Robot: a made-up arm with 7 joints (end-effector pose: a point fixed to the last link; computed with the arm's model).
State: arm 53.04 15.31 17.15 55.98 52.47 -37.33 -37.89
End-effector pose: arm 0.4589 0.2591 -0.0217 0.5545 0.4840 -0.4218 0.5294
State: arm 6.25 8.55 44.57 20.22 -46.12 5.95 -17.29
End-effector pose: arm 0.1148 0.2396 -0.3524 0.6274 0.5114 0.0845 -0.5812
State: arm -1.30 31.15 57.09 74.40 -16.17 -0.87 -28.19
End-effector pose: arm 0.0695 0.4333 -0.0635 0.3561 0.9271 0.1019 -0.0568
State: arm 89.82 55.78 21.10 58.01 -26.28 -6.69 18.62
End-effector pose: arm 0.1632 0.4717 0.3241 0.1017 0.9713 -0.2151 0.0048
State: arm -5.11 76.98 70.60 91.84 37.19 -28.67 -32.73
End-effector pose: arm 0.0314 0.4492 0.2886 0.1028 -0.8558 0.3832 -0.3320
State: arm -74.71 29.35 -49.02 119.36 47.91 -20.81 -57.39
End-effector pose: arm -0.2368 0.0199 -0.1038 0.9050 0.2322 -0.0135 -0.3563
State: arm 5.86 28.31 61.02 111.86 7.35 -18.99 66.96
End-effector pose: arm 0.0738 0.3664 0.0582 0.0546 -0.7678 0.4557 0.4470
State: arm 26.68 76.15 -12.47 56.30 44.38 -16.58 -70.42
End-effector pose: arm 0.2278 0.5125 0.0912 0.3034 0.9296 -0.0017 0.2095
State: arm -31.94 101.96 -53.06 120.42 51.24 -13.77 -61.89
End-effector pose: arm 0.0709 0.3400 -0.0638 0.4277 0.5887 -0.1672 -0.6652
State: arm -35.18 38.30 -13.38 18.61 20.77 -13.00 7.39
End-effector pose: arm -0.1711 0.4136 -0.2440 0.6177 0.3088 0.0736 -0.7194
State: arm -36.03 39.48 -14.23 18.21 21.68 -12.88 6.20
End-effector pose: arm -0.1747 0.4217 -0.2346 0.6085 0.3140 0.0919 -0.7229
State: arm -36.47 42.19 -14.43 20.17 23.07 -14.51 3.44
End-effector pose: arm -0.1616 0.4378 -0.2225 0.5858 0.3570 0.0887 -0.7222
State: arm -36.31 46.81 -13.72 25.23 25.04 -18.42 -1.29
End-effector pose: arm -0.1261 0.4611 -0.2057 0.5440 0.4452 0.0542 -0.7092
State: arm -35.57 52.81 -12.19 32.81 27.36 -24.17 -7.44
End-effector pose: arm -0.0720 0.4845 -0.1814 0.4839 0.5594 -0.0110 -0.6729
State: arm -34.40 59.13 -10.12 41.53 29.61 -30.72 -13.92
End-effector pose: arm -0.0104 0.4996 -0.1498 0.4143 0.6678 -0.0965 -0.6109
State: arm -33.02 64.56 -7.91 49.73 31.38 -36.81 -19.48
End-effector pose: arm 0.0450 0.5033 -0.1167 0.3503 0.7452 -0.1847 -0.5365
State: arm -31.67 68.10 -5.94 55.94 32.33 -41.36 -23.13
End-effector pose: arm 0.0840 0.4993 -0.0905 0.3043 0.7866 -0.2561 -0.4723
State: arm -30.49 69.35 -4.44 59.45 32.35 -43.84 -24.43
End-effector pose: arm 0.1044 0.4936 -0.0771 0.2797 0.8022 -0.3001 -0.4339
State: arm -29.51 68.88 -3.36 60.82 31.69 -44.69 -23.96
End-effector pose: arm 0.1117 0.4890 -0.0750 0.2710 0.8049 -0.3213 -0.4189
